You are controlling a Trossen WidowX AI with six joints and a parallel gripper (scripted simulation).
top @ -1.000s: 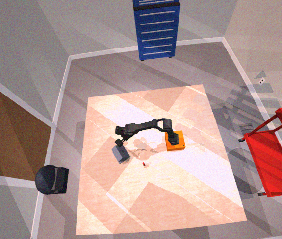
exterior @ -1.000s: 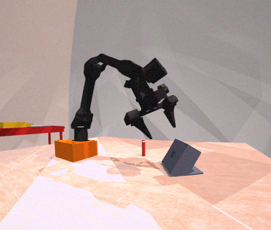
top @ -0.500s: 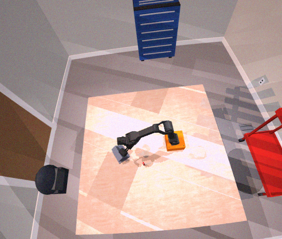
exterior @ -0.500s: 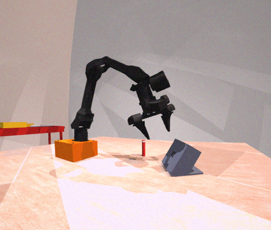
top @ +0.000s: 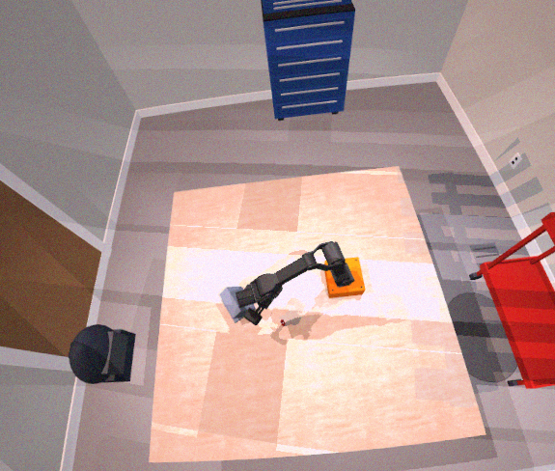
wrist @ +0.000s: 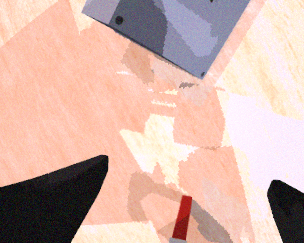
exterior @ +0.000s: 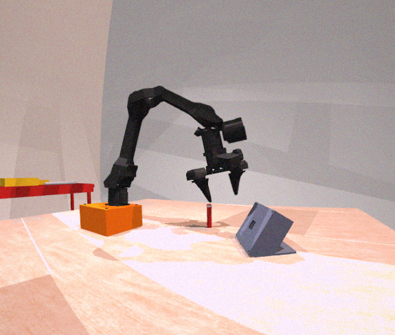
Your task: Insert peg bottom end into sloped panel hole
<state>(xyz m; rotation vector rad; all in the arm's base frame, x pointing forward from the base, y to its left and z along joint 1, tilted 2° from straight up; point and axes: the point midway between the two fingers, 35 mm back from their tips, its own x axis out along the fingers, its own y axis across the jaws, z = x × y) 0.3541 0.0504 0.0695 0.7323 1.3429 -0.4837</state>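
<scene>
My gripper tip is now 60 mm past the red square-sided peg, 60 mm to the right of it and 50 mm above it. Also, from my gripper tip: grey sloped panel (110 mm ahead, 80 mm to the right, 70 mm below).
</scene>
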